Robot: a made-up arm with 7 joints. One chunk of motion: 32 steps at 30 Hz.
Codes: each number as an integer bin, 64 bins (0 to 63) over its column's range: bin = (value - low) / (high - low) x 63, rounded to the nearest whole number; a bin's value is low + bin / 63 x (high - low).
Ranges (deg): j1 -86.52..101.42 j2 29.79..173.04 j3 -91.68..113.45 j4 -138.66..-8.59 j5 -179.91..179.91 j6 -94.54..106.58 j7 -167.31..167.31
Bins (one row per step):
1: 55 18 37 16 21 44 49
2: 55 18 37 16 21 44 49
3: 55 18 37 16 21 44 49
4: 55 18 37 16 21 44 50
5: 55 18 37 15 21 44 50
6: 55 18 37 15 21 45 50
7: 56 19 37 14 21 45 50
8: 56 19 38 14 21 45 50
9: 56 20 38 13 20 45 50
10: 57 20 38 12 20 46 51
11: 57 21 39 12 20 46 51
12: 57 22 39 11 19 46 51
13: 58 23 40 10 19 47 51
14: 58 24 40 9 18 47 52
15: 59 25 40 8 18 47 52
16: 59 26 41 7 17 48 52
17: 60 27 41 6 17 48 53
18: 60 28 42 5 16 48 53
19: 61 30 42 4 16 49 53
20: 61 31 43 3 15 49 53
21: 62 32 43 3 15 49 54
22: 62 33 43 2 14 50 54
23: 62 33 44 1 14 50 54
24: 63 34 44 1 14 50 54
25: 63 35 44 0 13 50 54
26: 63 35 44 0 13 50 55
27: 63 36 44 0 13 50 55
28: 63 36 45 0 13 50 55
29: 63 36 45 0 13 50 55
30: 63 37 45 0 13 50 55
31: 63 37 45 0 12 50 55
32: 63 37 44 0 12 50 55
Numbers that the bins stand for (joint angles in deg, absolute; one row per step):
1: 77.55 70.72 28.79 -105.63 -59.97 45.92 92.95
2: 77.55 70.72 28.79 -105.63 -59.97 45.92 92.95
3: 77.55 70.72 28.79 -105.63 -59.97 45.92 92.95
4: 77.55 70.72 28.79 -105.63 -59.97 45.92 98.26
5: 77.55 70.72 28.79 -107.69 -59.97 45.92 98.26
6: 77.55 70.72 28.79 -107.69 -59.97 49.12 98.26
7: 80.54 72.99 28.79 -109.76 -59.97 49.12 98.26
8: 80.54 72.99 32.05 -109.76 -59.97 49.12 98.26
9: 80.54 75.27 32.05 -111.82 -65.68 49.12 98.26
10: 83.52 75.27 32.05 -113.88 -65.68 52.31 103.57
11: 83.52 77.54 35.31 -113.88 -65.68 52.31 103.57
12: 83.52 79.81 35.31 -115.95 -71.39 52.31 103.57
13: 86.50 82.09 38.56 -118.01 -71.39 55.50 103.57
14: 86.50 84.36 38.56 -120.08 -77.10 55.50 108.88
15: 89.49 86.64 38.56 -122.14 -77.10 55.50 108.88
16: 89.49 88.91 41.82 -124.21 -82.82 58.69 108.88
17: 92.47 91.18 41.82 -126.27 -82.82 58.69 114.20
18: 92.47 93.46 45.07 -128.34 -88.53 58.69 114.20
19: 95.45 98.00 45.07 -130.40 -88.53 61.89 114.20
20: 95.45 100.28 48.33 -132.47 -94.24 61.89 114.20
21: 98.44 102.55 48.33 -132.47 -94.24 61.89 119.51
22: 98.44 104.83 48.33 -134.53 -99.95 65.08 119.51
23: 98.44 104.83 51.59 -136.60 -99.95 65.08 119.51
24: 101.42 107.10 51.59 -136.60 -99.95 65.08 119.51
25: 101.42 109.37 51.59 -138.66 -105.66 65.08 119.51
26: 101.42 109.37 51.59 -138.66 -105.66 65.08 124.82
27: 101.42 111.65 51.59 -138.66 -105.66 65.08 124.82
28: 101.42 111.65 54.84 -138.66 -105.66 65.08 124.82
29: 101.42 111.65 54.84 -138.66 -105.66 65.08 124.82
30: 101.42 113.92 54.84 -138.66 -105.66 65.08 124.82
31: 101.42 113.92 54.84 -138.66 -111.37 65.08 124.82
32: 101.42 113.92 51.59 -138.66 -111.37 65.08 124.82

